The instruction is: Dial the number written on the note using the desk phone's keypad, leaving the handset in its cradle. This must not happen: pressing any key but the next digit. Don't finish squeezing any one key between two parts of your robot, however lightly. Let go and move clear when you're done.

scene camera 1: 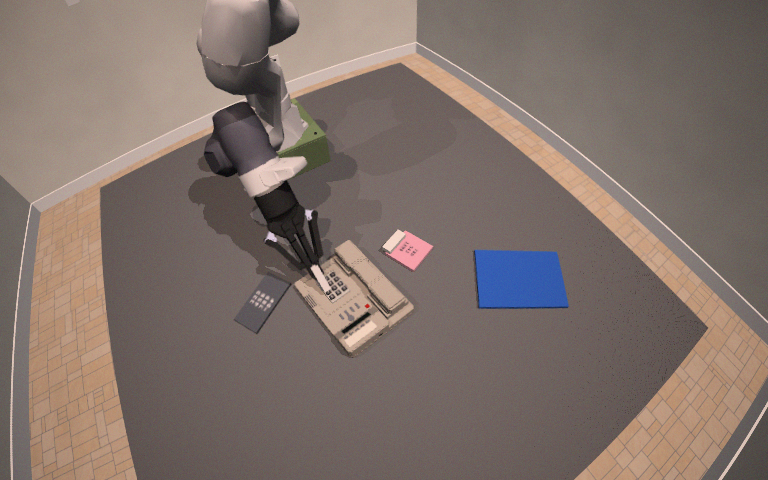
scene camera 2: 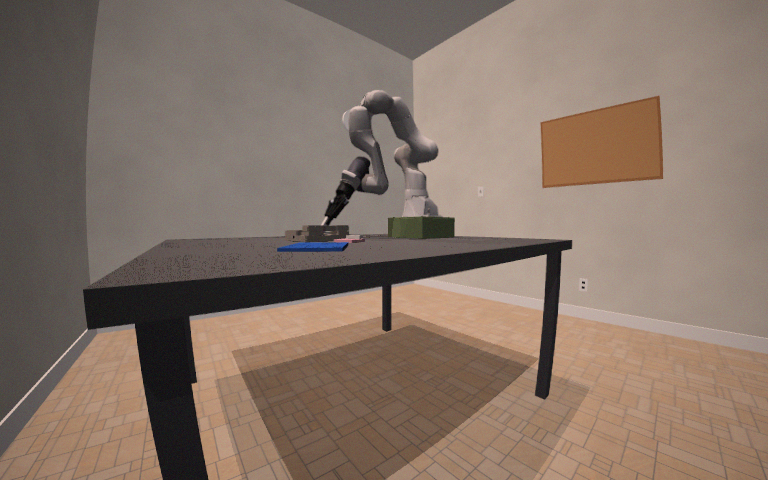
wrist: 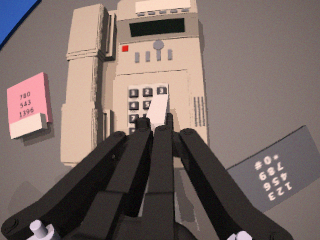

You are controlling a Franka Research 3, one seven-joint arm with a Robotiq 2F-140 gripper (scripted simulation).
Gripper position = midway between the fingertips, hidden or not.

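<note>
Gripper, mine (scene camera 1: 325,288) (wrist: 162,106). Handset (scene camera 1: 381,289) (wrist: 83,126). Pink note (scene camera 1: 410,253) (wrist: 32,95). Blue flat pad (scene camera 1: 505,279).
</note>
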